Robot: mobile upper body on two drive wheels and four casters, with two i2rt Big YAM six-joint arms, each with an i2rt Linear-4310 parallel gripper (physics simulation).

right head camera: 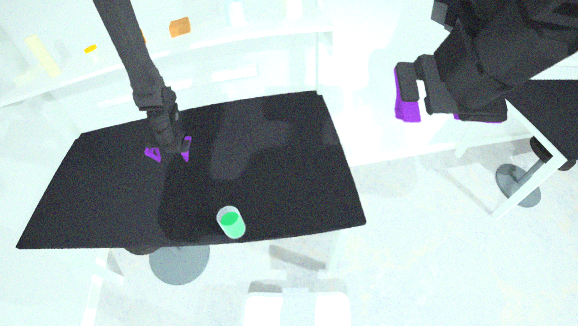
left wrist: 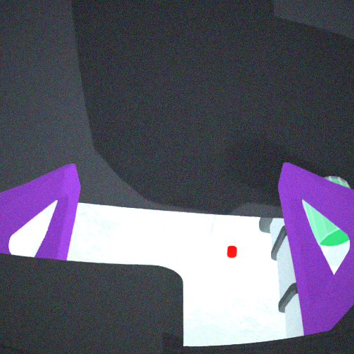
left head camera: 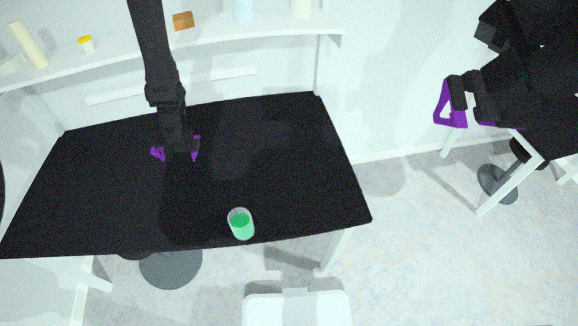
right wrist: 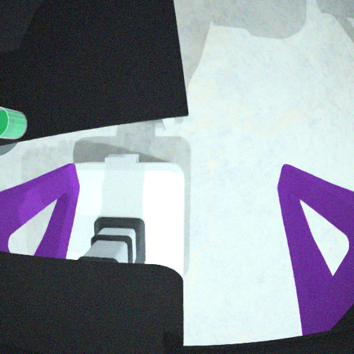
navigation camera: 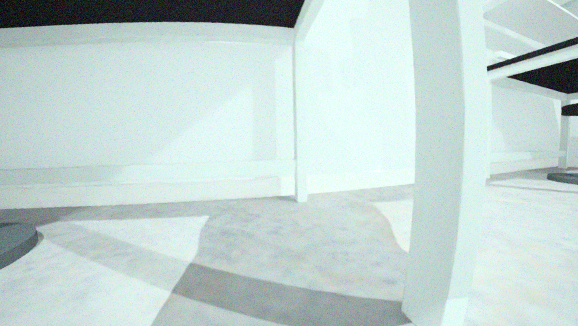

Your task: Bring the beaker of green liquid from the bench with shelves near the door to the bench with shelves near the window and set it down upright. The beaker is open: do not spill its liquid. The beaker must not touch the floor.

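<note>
The beaker of green liquid (left head camera: 242,225) (right head camera: 231,224) (right wrist: 11,124) stands upright near the front edge of a black-topped bench (left head camera: 300,150) (right head camera: 300,150) (right wrist: 125,60) with a shelf. In the left wrist view, part of the beaker (left wrist: 332,237) shows behind and through the right-hand finger. My left gripper (left head camera: 176,156) (right head camera: 170,157) (left wrist: 178,174) is open and empty over the bench, left of the beaker and farther back, not touching it. My right gripper (left head camera: 469,124) (right head camera: 440,119) (right wrist: 178,175) is open and empty, out past the bench's right end and away from the beaker.
The shelf (left head camera: 210,40) holds an orange-brown box (left head camera: 183,21) (right head camera: 180,27), a yellow-capped jar (left head camera: 86,44) and other containers. A stool base (left head camera: 170,267) is under the front edge. Another black-topped bench (right head camera: 560,102) stands at right. A bench leg (navigation camera: 440,150) is close in the navigation view.
</note>
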